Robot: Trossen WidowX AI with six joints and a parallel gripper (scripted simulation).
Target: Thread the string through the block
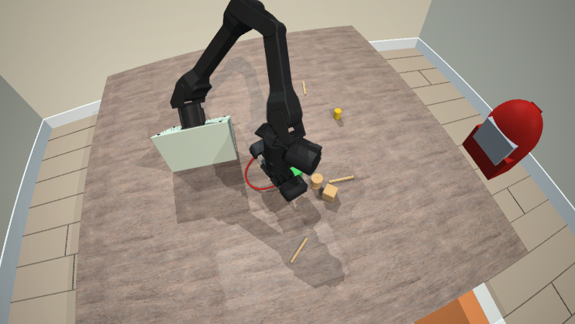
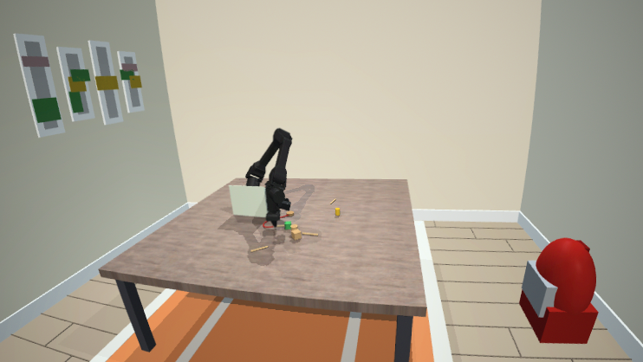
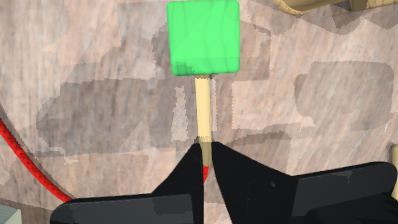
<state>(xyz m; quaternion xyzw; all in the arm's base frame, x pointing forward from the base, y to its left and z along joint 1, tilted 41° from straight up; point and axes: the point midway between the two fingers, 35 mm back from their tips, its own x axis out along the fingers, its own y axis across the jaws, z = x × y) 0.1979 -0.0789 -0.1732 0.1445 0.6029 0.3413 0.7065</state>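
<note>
My gripper tip is now 1 cm short of the thin wooden stick. The rest, counted from my gripper tip: wooden cylinder (11 cm ahead, 3 cm to the right); green block (6 cm ahead, 2 cm to the left); wooden cube (13 cm ahead, 7 cm to the right).
</note>
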